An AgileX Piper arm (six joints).
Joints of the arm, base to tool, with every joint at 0 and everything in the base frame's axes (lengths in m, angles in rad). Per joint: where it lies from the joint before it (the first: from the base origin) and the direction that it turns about. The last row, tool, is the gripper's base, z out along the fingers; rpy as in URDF.
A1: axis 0 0 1 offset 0.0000 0.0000 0.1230
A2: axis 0 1 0 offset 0.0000 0.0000 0.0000
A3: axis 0 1 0 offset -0.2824 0.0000 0.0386
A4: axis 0.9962 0 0.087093 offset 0.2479 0.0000 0.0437
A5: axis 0 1 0 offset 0.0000 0.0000 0.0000
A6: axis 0.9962 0 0.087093 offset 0.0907 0.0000 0.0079
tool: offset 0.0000 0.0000 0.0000 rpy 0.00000 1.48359 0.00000
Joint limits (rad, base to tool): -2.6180..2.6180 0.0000..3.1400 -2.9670..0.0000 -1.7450..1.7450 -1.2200..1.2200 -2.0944..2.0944
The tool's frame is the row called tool.
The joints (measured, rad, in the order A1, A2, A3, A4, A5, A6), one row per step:
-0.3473 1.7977 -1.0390 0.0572 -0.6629 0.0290
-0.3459 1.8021 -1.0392 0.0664 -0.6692 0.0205
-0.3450 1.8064 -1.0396 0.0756 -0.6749 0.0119
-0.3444 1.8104 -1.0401 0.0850 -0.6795 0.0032
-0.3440 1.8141 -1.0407 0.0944 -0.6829 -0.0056
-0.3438 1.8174 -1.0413 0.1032 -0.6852 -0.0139
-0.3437 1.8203 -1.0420 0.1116 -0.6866 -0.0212
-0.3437 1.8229 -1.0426 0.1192 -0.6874 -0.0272
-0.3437 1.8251 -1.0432 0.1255 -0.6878 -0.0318
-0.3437 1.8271 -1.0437 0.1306 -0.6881 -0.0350
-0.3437 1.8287 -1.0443 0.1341 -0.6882 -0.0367
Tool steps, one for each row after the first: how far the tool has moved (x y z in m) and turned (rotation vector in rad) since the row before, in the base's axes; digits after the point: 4 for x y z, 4 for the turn. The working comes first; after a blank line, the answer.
Tool pose at each row, in the base's axes (x y z in m, rotation vector in rad; the steps are taken from these numbers as rounded here):
0.3770 -0.1399 0.2498 0.3585 1.5442 -0.2415
0.3775 -0.1400 0.2486 0.3606 1.5421 -0.2464
0.3780 -0.1404 0.2475 0.3630 1.5403 -0.2518
0.3784 -0.1409 0.2464 0.3659 1.5391 -0.2574
0.3788 -0.1414 0.2453 0.3691 1.5387 -0.2632
0.3791 -0.1420 0.2444 0.3723 1.5390 -0.2688
0.3793 -0.1426 0.2435 0.3760 1.5397 -0.2736
0.3795 -0.1431 0.2426 0.3800 1.5406 -0.2775
0.3797 -0.1436 0.2419 0.3836 1.5415 -0.2804
0.3798 -0.1439 0.2413 0.3869 1.5423 -0.2823
0.3800 -0.1442 0.2408 0.3896 1.5428 -0.2832

0.0005 -0.0001 -0.0012 -0.0020 -0.0011 -0.0046
0.0005 -0.0004 -0.0011 -0.0021 -0.0007 -0.0051
0.0004 -0.0005 -0.0011 -0.0017 -0.0001 -0.0055
0.0004 -0.0005 -0.0011 -0.0015 0.0007 -0.0057
0.0003 -0.0006 -0.0009 -0.0013 0.0014 -0.0055
0.0002 -0.0006 -0.0009 -0.0004 0.0016 -0.0053
0.0002 -0.0005 -0.0009 0.0004 0.0016 -0.0049
0.0002 -0.0005 -0.0007 0.0007 0.0014 -0.0040
0.0001 -0.0003 -0.0006 0.0011 0.0011 -0.0032
0.0002 -0.0003 -0.0005 0.0013 0.0006 -0.0022

